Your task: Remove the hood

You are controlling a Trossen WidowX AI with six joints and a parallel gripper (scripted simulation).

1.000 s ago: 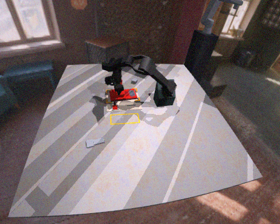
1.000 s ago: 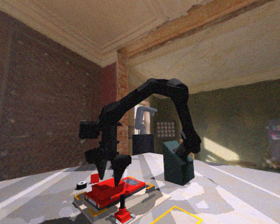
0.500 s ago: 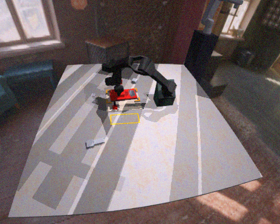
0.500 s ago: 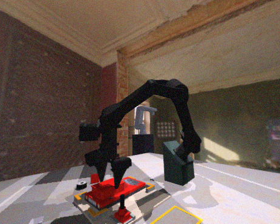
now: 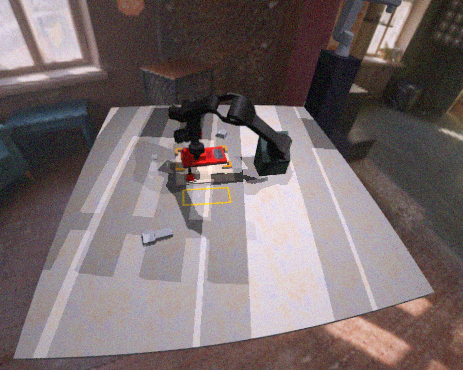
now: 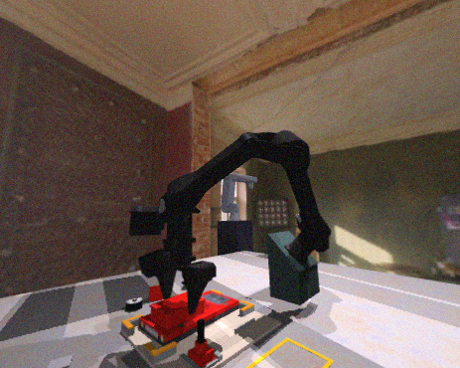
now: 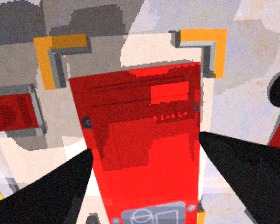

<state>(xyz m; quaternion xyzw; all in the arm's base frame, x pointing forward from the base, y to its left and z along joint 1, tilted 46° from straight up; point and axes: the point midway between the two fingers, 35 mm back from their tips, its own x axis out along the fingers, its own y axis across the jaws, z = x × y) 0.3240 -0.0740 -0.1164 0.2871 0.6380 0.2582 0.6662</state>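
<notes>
My gripper tip is now right at the hood. Round my gripper tip: black wheel: 170 mm to the right, 30 mm below, 10 mm ahead.
</notes>
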